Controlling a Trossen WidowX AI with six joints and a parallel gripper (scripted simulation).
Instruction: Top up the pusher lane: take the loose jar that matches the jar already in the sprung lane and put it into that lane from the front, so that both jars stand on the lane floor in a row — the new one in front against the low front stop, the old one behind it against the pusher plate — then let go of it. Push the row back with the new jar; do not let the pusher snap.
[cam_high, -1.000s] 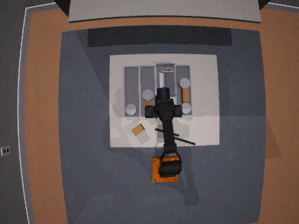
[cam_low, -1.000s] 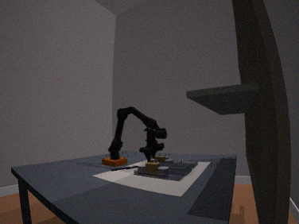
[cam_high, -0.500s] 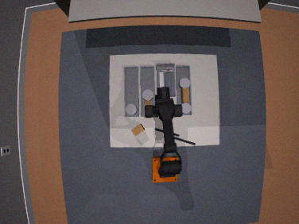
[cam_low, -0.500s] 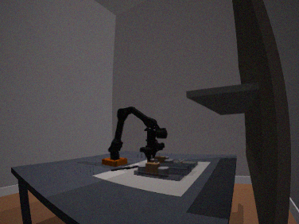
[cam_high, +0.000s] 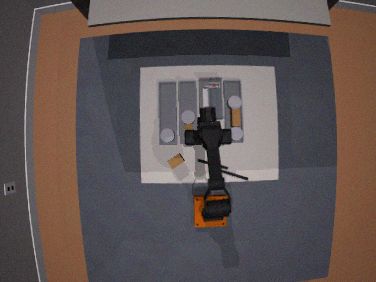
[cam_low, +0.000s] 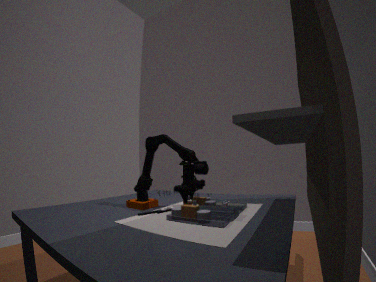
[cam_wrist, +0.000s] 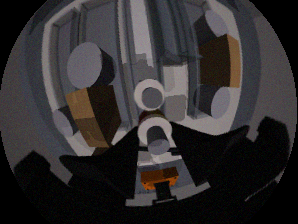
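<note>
The sprung lane lies 15 cm ahead of my gripper tip, 3 cm to the right of it and 4 cm below it. The rest, counted from my gripper tip: shelf: 51 cm ahead, 5 cm to the right, 31 cm above; white pusher part: 15 cm ahead, 4 cm to the right, 1 cm below; small red mark: 22 cm ahead, 5 cm to the right, 1 cm above.
</note>
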